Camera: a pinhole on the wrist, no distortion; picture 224 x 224 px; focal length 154.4 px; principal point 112.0 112.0 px. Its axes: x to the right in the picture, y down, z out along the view. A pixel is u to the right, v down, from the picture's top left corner.
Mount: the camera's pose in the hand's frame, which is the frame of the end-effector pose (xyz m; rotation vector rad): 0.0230 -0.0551 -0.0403 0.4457 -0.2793 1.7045
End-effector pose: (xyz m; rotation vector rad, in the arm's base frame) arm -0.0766 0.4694 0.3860 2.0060 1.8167 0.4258
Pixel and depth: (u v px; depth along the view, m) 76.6 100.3 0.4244
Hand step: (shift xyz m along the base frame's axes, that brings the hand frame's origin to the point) -0.1211 0.1227 -0.4155
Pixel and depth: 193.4 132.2 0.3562
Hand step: 0.1318 -0.0283 -0.3420
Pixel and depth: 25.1 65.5 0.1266
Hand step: -0.1158 0.0958 -0.1177
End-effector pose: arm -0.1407 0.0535 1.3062 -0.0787 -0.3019 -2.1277
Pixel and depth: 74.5 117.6 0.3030
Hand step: -0.2568 0.1268 0.1571
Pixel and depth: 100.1 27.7 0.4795
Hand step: -0.4171 -0.0734 0.3600
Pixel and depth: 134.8 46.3 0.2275
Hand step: -0.1767 -0.0221 0.1722
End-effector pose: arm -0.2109 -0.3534 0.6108 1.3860 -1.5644 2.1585
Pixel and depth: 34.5 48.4 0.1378
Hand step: 0.0631 -0.0057 0.1922
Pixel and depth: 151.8 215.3 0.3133
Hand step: 0.3449 -0.1061 0.0058
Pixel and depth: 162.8 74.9 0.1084
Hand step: 0.0459 -0.0502 0.0896
